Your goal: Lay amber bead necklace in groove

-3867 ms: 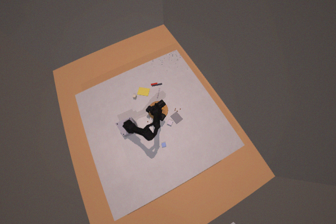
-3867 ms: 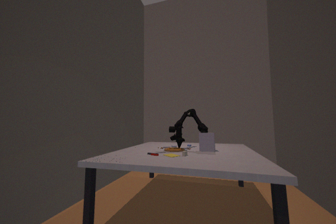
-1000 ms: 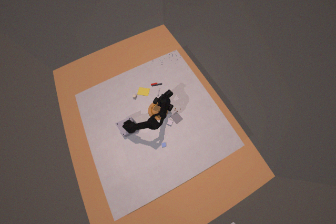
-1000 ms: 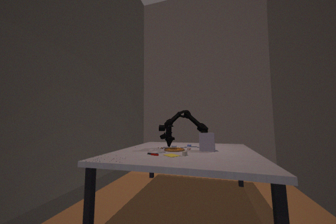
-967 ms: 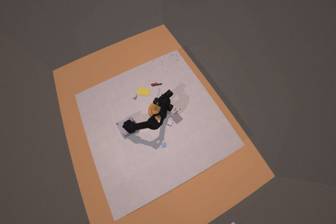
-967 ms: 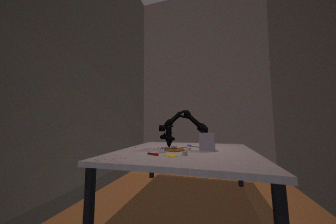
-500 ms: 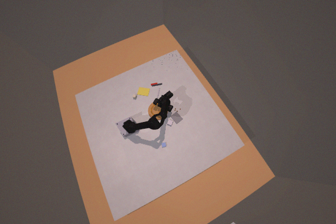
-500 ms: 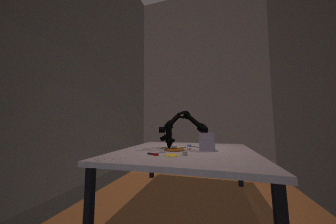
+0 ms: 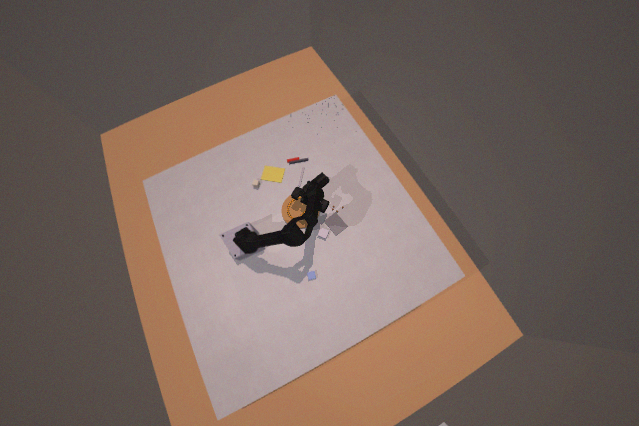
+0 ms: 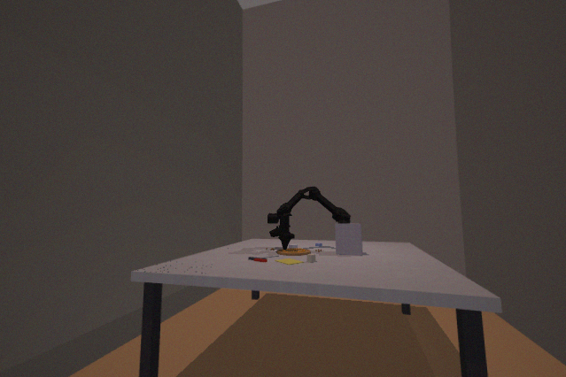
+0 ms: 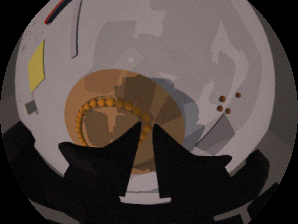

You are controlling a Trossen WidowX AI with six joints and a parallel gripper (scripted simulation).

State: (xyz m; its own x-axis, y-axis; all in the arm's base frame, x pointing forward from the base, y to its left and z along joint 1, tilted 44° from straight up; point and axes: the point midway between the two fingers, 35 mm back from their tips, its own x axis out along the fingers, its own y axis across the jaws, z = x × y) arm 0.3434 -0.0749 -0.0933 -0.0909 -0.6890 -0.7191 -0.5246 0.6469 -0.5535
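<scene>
The round bead board is 60 mm behind my gripper tip, 10 mm to the left of it and 10 mm below it. Also, from my gripper tip: thin grey bar (180 mm to the left, 40 mm ahead, 10 mm below); then yellow pad (280 mm to the left, 80 mm behind, 10 mm below); then grey square plate (150 mm to the right, 60 mm ahead, 10 mm below).
</scene>
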